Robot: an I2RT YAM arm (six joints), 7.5 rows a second.
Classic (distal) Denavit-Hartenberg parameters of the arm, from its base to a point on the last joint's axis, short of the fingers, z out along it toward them. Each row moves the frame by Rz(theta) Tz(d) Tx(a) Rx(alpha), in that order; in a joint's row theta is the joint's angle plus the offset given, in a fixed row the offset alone. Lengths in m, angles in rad.
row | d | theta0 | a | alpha
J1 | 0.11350 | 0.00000 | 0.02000 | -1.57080
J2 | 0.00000 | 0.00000 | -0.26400 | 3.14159
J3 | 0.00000 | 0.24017 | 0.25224 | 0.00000
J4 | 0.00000 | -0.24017 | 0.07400 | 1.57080
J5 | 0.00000 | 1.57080 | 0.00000 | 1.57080
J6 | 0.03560 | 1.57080 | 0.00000 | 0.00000
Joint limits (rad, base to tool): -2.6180..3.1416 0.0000..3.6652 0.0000..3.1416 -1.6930..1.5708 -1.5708..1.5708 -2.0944..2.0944
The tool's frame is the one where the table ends.
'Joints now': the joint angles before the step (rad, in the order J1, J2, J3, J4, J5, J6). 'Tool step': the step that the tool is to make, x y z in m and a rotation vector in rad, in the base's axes. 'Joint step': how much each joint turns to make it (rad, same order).
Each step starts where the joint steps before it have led.
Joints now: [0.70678, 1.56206, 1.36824, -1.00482, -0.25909, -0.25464]
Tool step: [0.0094, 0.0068, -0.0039, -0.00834, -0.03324, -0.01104]
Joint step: [0.00034, 0.03524, 0.01785, 0.03728, 0.03016, 0.00015]
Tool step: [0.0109, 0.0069, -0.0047, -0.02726, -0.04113, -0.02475]
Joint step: [0.00008, 0.04202, 0.02444, 0.03205, 0.05336, 0.00452]
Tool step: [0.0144, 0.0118, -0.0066, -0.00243, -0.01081, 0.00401]
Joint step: [-0.00046, 0.06877, 0.04922, 0.02486, 0.00636, -0.00775]
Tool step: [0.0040, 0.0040, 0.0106, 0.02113, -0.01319, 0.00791]
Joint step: [0.00026, 0.01336, 0.05307, -0.01665, -0.00998, -0.00395]
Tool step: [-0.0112, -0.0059, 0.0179, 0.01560, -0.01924, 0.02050]
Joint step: [0.00758, -0.05178, 0.00824, -0.03746, -0.00492, -0.01217]
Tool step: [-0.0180, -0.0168, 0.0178, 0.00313, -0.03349, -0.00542]
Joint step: [-0.00065, -0.09624, -0.03509, -0.03461, 0.01961, -0.00469]
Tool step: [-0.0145, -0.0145, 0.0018, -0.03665, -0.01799, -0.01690]
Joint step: [0.00016, -0.07200, -0.05926, -0.02358, 0.04290, -0.00307]
